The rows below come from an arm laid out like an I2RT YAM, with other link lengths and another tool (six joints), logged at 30 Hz.
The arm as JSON. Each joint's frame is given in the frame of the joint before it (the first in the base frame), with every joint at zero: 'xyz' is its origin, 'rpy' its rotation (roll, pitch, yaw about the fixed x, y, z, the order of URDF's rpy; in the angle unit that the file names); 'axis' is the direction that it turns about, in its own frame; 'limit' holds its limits. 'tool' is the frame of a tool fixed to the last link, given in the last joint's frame.
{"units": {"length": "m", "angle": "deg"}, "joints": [
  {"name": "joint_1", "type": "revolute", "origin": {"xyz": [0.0, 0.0, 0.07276], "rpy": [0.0, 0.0, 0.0]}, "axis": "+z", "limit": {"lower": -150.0, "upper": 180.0}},
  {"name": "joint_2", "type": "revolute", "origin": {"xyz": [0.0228, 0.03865, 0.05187], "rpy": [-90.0, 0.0, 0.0]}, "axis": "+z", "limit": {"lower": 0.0, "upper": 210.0}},
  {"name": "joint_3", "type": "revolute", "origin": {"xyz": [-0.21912, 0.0, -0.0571], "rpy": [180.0, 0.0, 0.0]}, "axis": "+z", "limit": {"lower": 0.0, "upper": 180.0}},
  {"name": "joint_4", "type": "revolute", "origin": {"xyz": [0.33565, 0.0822, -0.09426], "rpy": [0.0, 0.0, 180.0]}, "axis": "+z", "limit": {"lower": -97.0, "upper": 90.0}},
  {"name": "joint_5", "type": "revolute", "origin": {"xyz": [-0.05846, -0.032, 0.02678], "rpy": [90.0, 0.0, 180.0]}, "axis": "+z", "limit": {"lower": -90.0, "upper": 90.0}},
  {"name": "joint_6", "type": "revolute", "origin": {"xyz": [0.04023, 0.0, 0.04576], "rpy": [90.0, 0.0, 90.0]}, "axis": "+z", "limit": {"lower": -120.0, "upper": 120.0}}
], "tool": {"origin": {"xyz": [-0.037, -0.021, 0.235], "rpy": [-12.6, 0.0, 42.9]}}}
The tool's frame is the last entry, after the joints.
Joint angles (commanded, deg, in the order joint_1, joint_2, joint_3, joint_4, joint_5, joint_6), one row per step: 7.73 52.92 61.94 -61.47 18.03 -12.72; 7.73 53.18 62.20 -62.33 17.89 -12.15; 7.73 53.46 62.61 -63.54 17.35 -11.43; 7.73 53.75 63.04 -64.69 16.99 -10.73; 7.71 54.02 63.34 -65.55 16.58 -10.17; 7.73 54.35 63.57 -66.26 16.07 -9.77; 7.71 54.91 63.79 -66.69 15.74 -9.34; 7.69 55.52 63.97 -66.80 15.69 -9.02; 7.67 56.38 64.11 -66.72 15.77 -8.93; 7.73 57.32 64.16 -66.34 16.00 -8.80; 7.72 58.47 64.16 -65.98 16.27 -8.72; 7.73 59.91 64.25 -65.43 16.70 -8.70; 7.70 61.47 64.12 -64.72 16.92 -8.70; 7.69 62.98 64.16 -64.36 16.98 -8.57; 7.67 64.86 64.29 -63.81 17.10 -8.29; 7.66 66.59 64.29 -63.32 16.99 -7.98; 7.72 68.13 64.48 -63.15 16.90 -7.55; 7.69 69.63 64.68 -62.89 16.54 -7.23; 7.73 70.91 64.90 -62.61 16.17 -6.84; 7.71 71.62 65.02 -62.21 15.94 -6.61
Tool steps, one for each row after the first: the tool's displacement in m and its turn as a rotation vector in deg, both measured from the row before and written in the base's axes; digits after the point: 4 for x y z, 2 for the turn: -0.0029 0.0002 -0.0022 0.34 0.74 -0.35; -0.0042 0.0019 -0.0023 0.72 0.97 -0.24; -0.0039 0.0011 -0.0018 0.56 0.89 -0.34; -0.0030 0.0013 -0.0019 0.54 0.75 -0.23; -0.0026 0.0022 -0.0025 0.54 0.78 -0.02; -0.0011 0.0012 -0.0031 0.41 0.71 -0.19; 0.0004 0.0001 -0.0026 0.14 0.48 -0.26; 0.0013 -0.0004 -0.0041 -0.11 0.61 -0.14; 0.0024 -0.0004 -0.0044 -0.20 0.45 -0.17; 0.0023 -0.0011 -0.0063 -0.30 0.73 -0.21; 0.0034 -0.0016 -0.0069 -0.47 0.74 -0.22; 0.0033 -0.0008 -0.0094 -0.32 0.95 -0.13; 0.0019 -0.0001 -0.0087 -0.14 1.06 -0.15; 0.0030 -0.0004 -0.0100 -0.14 1.11 -0.31; 0.0019 0.0006 -0.0105 0.07 1.17 -0.23; 0.0009 0.0009 -0.0084 0.10 1.08 -0.28; 0.0012 0.0016 -0.0082 0.32 1.00 -0.17; 0.0014 0.0022 -0.0065 0.39 0.73 -0.17; 0.0021 0.0012 -0.0031 0.27 0.16 -0.14
